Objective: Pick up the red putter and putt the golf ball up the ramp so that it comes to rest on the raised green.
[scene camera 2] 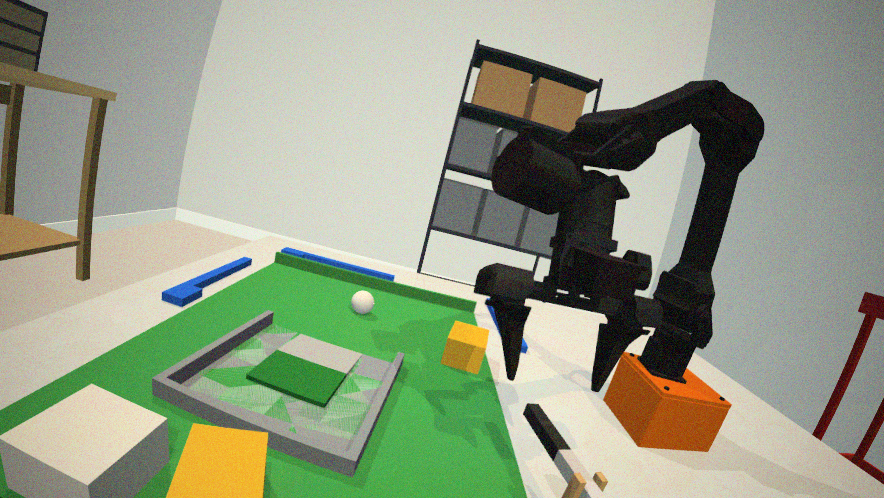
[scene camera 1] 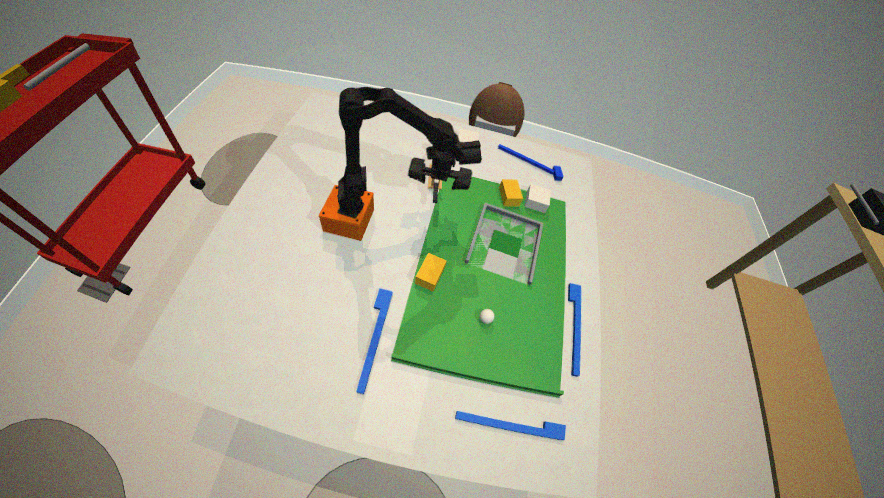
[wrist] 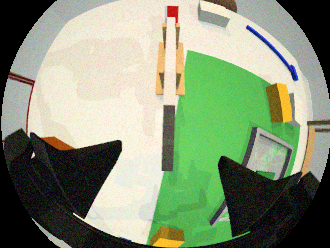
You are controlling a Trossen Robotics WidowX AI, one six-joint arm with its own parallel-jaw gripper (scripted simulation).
My gripper [scene camera 2: 554, 386] is open, with nothing in its grasp. I also see a putter [wrist: 169, 118], a white block [scene camera 2: 94, 436] and a green mat [scene camera 2: 440, 424].
My gripper also shows in scene camera 1 [scene camera 1: 438, 185] and in the wrist view [wrist: 171, 154]. The green mat is seen too in scene camera 1 [scene camera 1: 524, 343] and in the wrist view [wrist: 221, 103].
